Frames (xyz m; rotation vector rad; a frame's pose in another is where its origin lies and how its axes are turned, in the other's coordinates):
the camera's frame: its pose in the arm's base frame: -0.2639 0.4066 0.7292 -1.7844 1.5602 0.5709
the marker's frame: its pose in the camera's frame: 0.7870 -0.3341 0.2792 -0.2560 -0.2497 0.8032
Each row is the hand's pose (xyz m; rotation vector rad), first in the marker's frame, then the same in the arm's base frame.
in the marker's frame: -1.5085 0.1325 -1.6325 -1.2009 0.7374 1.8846
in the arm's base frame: 1.1363 -0.7602 1.8980 -0.3375 -0.9289 -1.2970
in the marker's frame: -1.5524 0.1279 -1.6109 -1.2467 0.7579 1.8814
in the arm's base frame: 1.1638 -0.7245 1.9176 -0.3242 -0.8853 -1.2941
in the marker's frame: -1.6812 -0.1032 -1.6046 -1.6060 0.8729 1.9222
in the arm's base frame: 1.4253 -0.7130 1.8786 -0.3074 -0.5299 -1.2500
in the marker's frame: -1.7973 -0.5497 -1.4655 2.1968 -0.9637 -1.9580
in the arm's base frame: 1.8433 -0.6282 1.6543 -0.3686 0.0899 -1.1118
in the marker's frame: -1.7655 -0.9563 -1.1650 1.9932 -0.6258 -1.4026
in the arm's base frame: 2.1301 -0.4482 1.2776 -0.5150 0.7121 -0.9118
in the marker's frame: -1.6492 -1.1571 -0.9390 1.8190 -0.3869 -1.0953
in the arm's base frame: 2.2071 -0.3286 0.9865 -0.6288 1.0974 -0.7715
